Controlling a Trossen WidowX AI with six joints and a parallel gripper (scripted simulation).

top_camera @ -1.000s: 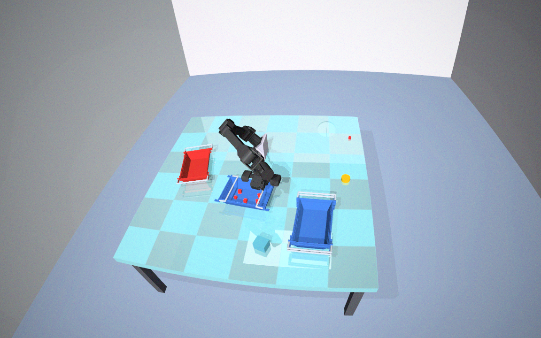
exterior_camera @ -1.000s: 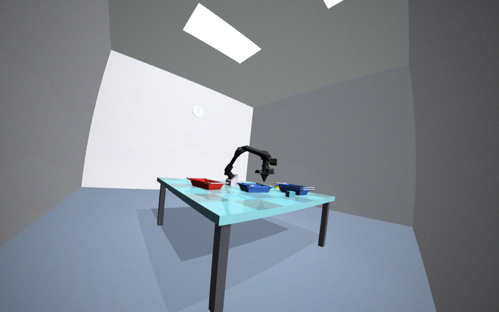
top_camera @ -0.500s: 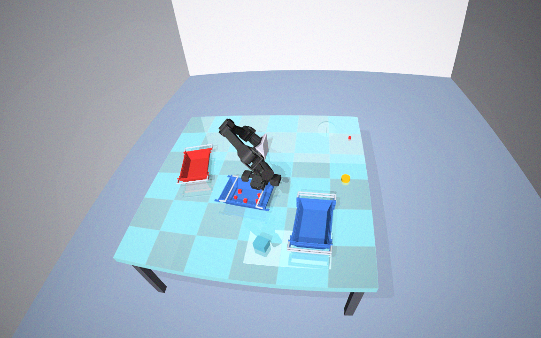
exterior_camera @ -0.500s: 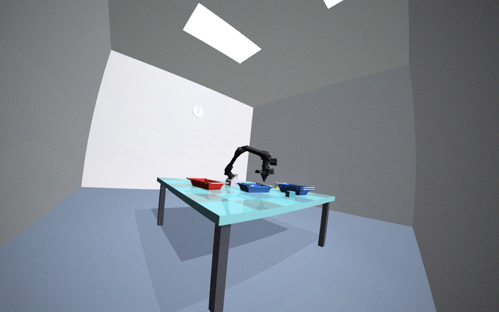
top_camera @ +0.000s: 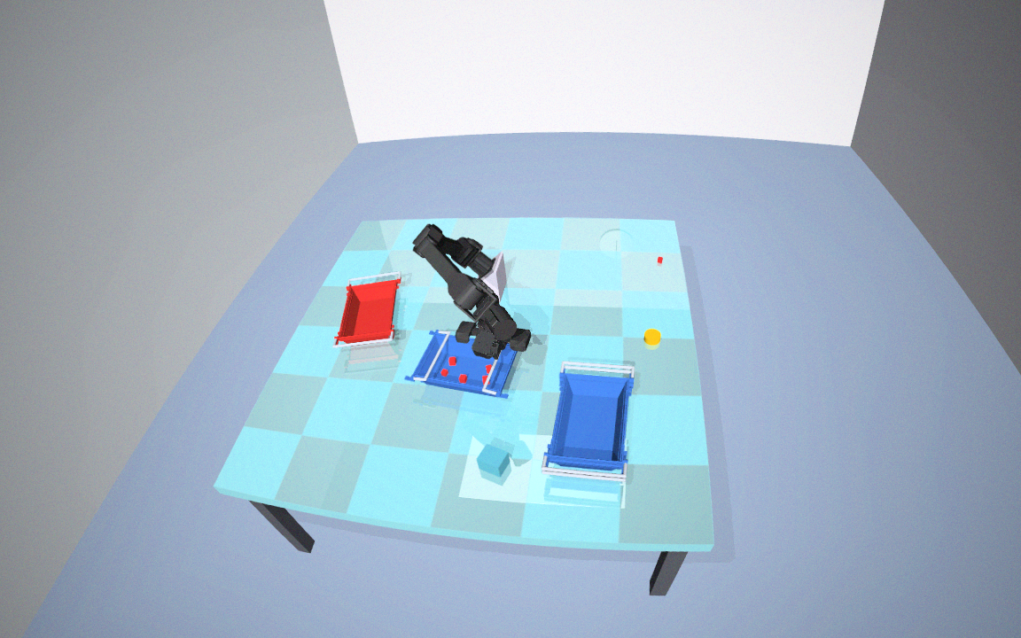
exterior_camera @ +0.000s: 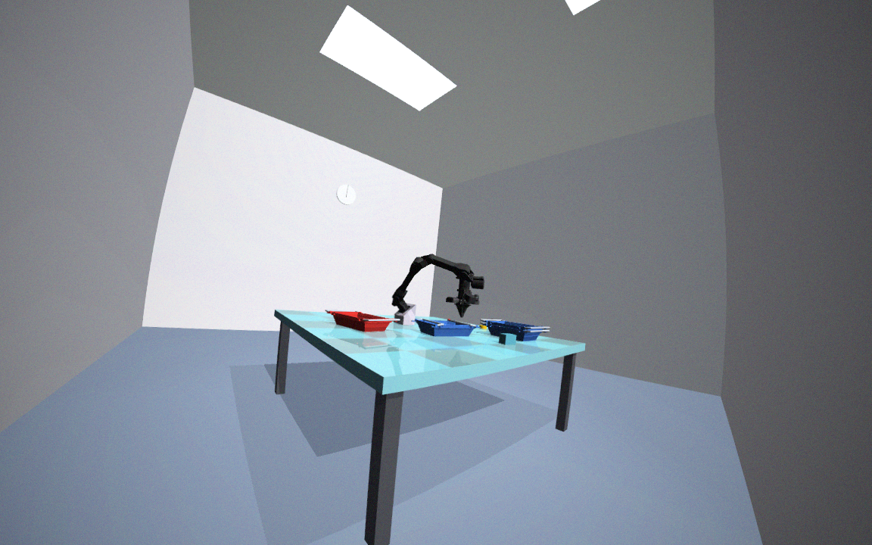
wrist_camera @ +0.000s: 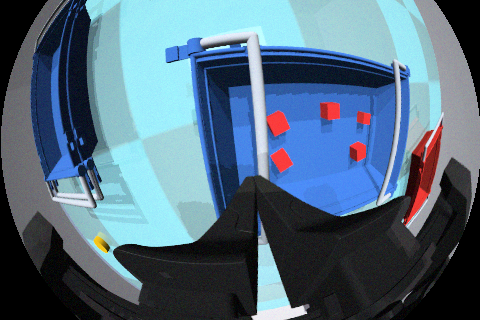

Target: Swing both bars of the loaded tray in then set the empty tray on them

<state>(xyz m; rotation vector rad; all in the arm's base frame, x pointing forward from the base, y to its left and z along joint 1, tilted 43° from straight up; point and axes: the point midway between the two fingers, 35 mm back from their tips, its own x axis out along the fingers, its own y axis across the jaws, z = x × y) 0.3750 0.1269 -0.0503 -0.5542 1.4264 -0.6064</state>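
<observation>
My gripper tip is now 18 cm past the red tray, 48 cm to the left of it and 5 cm above it. The rest, counted from my gripper tip: yellow disc (22 cm behind, 41 cm to the left, 8 cm below); then teal cube (27 cm ahead, 5 cm to the left, 7 cm below); then small red block (60 cm behind, 42 cm to the left, 8 cm below).
</observation>
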